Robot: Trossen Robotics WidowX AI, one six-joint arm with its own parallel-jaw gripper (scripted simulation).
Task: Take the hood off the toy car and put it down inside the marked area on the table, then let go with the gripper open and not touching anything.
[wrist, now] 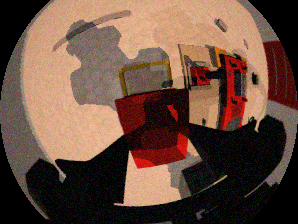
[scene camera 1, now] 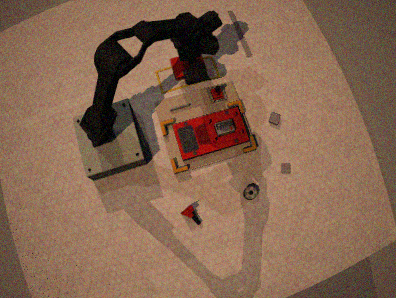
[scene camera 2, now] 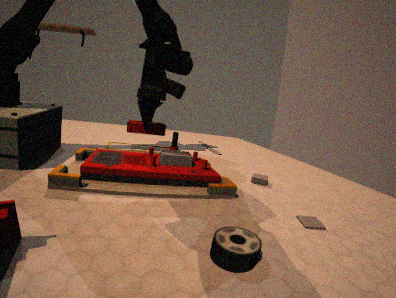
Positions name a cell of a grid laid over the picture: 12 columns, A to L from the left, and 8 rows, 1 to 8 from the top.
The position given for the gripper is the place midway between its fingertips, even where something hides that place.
The gripper (scene camera 2: E4) holds a hood (wrist: G5). Also in view: a red toy car (scene camera 2: D5) and a black wheel (scene camera 2: H7).
The red toy car also shows in the wrist view (wrist: J5) and in scene camera 1 (scene camera 1: F4). The gripper shows as well in the wrist view (wrist: G5) and in scene camera 1 (scene camera 1: F2).
